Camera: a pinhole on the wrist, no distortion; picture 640 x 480 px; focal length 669.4 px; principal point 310.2 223.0 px. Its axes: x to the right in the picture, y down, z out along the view. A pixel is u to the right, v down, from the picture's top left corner.
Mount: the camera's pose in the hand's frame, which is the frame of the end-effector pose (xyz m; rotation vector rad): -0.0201 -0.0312 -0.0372 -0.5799 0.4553 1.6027
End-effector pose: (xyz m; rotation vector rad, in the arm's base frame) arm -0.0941 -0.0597 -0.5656 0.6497 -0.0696 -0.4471
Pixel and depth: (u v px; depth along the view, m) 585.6 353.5 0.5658
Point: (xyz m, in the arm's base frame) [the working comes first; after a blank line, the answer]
In the camera's frame: 0.2328 0.1103 0.5658

-0.1469 0.2147 -0.0517
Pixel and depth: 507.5 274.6 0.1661
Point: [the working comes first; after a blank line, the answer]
In the camera's frame: 0.0490 0.0128 0.1661

-0.1144 0.0011 -0.4471
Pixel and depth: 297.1 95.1 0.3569
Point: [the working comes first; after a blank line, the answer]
In the camera's frame: -0.0070 -0.0682 0.3569

-0.0637 -0.0773 -0.2538
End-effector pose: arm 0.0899 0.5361 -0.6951 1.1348 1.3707 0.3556
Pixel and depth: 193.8 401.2 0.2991
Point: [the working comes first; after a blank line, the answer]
In the camera's frame: -0.0520 0.0796 0.2991

0.2999 0.3875 -0.5876
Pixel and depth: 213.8 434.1 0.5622
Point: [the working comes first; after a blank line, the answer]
In the camera's frame: -0.0810 0.1773 0.5622

0.5157 0.2570 -0.4612
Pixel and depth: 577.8 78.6 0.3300
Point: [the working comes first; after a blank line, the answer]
In the camera's frame: 0.1319 -0.0712 0.3300

0.3327 0.6111 -0.5072
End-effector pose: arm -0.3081 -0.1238 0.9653 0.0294 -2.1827 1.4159
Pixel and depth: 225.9 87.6 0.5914
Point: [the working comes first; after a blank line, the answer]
In the camera's frame: -0.0745 -0.1196 0.5914

-0.6298 -0.3982 0.6005
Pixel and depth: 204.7 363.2 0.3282
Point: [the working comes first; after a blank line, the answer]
In the camera's frame: -0.0517 0.0687 0.3282

-0.3467 -0.3165 0.7362
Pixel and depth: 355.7 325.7 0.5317
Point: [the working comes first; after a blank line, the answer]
In the camera's frame: 0.0361 0.0816 0.5317

-0.4146 -0.3325 0.5255
